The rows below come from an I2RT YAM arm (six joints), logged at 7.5 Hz.
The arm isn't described. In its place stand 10 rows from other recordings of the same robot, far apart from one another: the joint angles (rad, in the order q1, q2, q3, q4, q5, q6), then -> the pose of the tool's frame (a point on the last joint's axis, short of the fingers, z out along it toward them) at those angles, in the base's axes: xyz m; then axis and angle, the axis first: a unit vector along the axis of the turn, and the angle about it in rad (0 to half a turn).
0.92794, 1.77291, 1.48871, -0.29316, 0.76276, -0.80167 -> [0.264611 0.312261 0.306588 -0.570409 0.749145 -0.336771 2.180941]
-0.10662, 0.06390, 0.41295, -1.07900, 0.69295, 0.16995 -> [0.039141 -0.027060 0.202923 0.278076 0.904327 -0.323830 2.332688]
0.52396, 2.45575, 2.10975, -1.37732, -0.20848, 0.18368 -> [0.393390 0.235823 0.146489 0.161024 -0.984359 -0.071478 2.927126]
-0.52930, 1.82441, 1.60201, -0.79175, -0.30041, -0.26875 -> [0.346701 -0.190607 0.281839 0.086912 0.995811 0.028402 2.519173]
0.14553, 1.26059, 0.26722, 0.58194, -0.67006, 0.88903 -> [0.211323 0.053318 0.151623 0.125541 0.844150 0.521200 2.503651]
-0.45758, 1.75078, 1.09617, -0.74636, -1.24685, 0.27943 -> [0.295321 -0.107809 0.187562 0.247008 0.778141 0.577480 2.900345]
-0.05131, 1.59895, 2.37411, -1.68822, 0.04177, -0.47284 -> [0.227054 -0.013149 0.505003 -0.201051 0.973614 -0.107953 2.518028]
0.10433, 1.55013, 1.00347, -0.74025, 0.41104, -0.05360 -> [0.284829 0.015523 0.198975 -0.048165 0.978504 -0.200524 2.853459]
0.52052, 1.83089, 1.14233, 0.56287, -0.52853, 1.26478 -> [0.354678 0.224013 0.246142 0.105664 0.761079 0.639995 2.640595]
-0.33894, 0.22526, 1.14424, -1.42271, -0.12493, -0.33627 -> [-0.036874 0.017704 0.350867 -0.035258 0.990179 -0.135284 2.101923]
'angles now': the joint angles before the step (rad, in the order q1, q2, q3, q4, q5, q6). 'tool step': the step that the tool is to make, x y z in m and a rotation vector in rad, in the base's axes. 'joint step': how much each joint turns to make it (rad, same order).
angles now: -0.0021, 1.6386, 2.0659, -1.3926, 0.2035, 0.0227
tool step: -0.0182, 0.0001, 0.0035, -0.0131, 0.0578, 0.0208
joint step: 0.0002, -0.0316, 0.0001, -0.0845, -0.0002, -0.0250
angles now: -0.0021, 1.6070, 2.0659, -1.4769, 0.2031, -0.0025
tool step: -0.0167, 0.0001, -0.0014, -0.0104, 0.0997, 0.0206
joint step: 0.0002, -0.0177, 0.0004, -0.1131, -0.0006, -0.0235
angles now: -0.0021, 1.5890, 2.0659, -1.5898, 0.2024, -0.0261
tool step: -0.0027, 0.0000, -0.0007, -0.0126, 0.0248, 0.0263
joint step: 0.0000, -0.0027, -0.0017, -0.0197, 0.0000, -0.0298
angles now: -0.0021, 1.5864, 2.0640, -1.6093, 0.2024, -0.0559
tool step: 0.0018, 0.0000, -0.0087, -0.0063, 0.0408, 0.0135
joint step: 0.0001, -0.0014, -0.0378, -0.0013, 0.0003, -0.0152
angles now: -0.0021, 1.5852, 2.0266, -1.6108, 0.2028, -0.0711
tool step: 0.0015, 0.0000, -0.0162, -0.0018, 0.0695, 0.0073
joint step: -0.0001, -0.0071, -0.0745, -0.0005, -0.0008, -0.0078
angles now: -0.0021, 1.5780, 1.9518, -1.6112, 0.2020, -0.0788
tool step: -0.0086, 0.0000, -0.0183, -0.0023, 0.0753, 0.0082
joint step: -0.0001, -0.0425, -0.1173, 0.0012, -0.0001, -0.0088
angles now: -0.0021, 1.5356, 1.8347, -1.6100, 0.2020, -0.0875
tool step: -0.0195, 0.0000, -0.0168, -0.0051, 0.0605, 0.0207
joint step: -0.0001, -0.0807, -0.1433, 0.0065, 0.0003, -0.0219
